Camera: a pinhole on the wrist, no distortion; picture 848 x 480 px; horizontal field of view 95.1 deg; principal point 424.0 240.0 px. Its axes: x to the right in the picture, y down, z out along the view. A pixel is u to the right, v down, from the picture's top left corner.
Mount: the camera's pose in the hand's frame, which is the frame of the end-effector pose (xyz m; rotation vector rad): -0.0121 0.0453 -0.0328 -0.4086 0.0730 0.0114
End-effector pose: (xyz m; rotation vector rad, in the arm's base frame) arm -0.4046 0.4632 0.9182 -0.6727 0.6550 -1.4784
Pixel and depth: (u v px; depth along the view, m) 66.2 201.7 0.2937
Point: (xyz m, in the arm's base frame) -0.1124 0.7241 0.9888
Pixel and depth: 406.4 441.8 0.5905
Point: 0.2578 0.4633 0.7527
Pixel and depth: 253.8 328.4 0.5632
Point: 0.1905 0.6832 0.9213
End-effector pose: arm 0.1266 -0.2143 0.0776 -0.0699 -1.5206 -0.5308
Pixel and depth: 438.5 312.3 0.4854
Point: -0.1026 0.1966 0.2297
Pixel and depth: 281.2 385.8 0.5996
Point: -0.0937 0.4392 0.0583
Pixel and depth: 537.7 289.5 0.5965
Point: -0.1867 0.2116 0.4024
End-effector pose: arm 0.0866 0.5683 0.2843 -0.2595 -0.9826 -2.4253
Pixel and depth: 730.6 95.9 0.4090
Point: -0.1754 0.6584 0.7178
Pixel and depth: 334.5 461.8 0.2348
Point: 0.2670 0.5209 0.5174
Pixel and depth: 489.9 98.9 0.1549
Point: 0.0912 0.6144 0.4196
